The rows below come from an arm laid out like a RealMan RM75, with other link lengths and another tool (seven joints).
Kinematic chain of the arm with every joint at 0, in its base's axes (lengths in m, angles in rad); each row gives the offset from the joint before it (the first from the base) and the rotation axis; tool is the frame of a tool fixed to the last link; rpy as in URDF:
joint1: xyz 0 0 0.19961 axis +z
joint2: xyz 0 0 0 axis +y
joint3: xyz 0 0 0.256 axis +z
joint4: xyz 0 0 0 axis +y
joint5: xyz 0 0 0.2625 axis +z
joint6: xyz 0 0 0 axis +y
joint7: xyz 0 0 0.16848 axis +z
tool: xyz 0.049 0 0.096 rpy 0 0.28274 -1.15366
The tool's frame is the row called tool.
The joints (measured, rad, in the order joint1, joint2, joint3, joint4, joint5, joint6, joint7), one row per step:
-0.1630 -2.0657 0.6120 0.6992 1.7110 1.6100 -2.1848
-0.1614 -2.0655 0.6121 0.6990 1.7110 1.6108 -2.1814
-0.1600 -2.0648 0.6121 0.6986 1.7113 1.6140 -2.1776
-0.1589 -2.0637 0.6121 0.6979 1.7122 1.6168 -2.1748
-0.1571 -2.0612 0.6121 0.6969 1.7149 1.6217 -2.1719
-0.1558 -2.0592 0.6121 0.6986 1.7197 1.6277 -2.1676
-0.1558 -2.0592 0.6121 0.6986 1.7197 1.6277 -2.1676
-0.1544 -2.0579 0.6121 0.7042 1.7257 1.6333 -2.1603
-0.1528 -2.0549 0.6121 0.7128 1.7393 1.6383 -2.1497
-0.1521 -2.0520 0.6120 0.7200 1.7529 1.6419 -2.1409
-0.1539 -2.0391 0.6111 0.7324 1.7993 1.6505 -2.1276
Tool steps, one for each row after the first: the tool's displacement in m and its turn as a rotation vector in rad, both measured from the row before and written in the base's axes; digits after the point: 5 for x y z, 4 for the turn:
-0.00033 -0.00071 0.00004 0.0009 0.0020 -0.0011
0.00015 -0.00097 0.00007 -0.0001 0.0015 -0.0032
-0.00004 -0.00089 0.00002 -0.0009 0.0015 -0.0024
-0.00032 -0.00157 0.00004 -0.0031 0.0026 -0.0030
0.00036 -0.00150 -0.00003 -0.0038 0.0056 -0.0064
0.00000 0.00000 0.00000 0.0000 0.0000 0.0000
0.00077 -0.00125 0.00039 -0.0021 0.0107 -0.0097
-0.00014 -0.00172 0.00011 -0.0057 0.0210 -0.0118
-0.00039 -0.00139 -0.00020 -0.0064 0.0193 -0.0097
-0.00359 -0.00399 -0.00205 -0.0307 0.0500 -0.0165

